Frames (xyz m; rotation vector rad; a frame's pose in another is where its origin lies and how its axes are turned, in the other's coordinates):
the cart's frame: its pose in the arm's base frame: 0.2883 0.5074 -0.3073 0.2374 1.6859 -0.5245
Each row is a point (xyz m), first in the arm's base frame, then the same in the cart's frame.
Working: the arm's base frame: its pose in the cart's frame: -0.1761 -0.6338 -0.0481 -0.2374 -1.6859 0.5245

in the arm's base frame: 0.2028 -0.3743 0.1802
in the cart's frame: -0.3388 -0.9087 0.2860
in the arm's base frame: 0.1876 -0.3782 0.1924
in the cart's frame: -0.3473 -0.9213 0.2732
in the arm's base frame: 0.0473 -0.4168 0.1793
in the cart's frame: -0.3030 -1.0141 0.1694
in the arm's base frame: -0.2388 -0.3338 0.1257
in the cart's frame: -0.2084 -1.0565 -0.1149
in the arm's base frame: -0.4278 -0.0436 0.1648
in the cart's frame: -0.2503 -0.8943 -0.4205
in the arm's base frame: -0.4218 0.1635 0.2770
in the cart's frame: -0.3886 -0.7339 -0.5237
